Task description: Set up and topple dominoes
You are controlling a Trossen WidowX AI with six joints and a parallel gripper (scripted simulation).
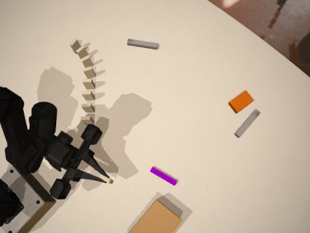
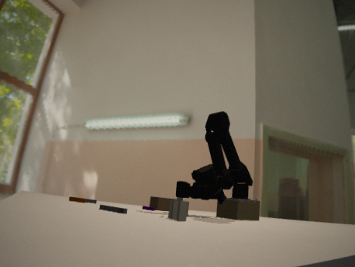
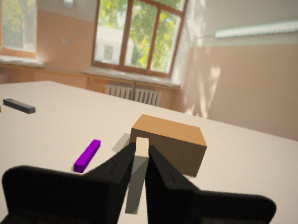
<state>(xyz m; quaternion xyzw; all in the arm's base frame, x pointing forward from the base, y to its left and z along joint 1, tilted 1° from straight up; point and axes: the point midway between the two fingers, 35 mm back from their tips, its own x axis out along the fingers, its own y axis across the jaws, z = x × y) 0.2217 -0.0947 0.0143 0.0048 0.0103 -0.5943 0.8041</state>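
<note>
My gripper tip is 10 cm short of the purple bar, 9 cm above it and 8 cm to the left of it. From my gripper tip the other things lie so: orange block 40 cm ahead, 9 cm to the right, 9 cm below; then box 15 cm to the right, 7 cm below, 1 cm behind.
</note>
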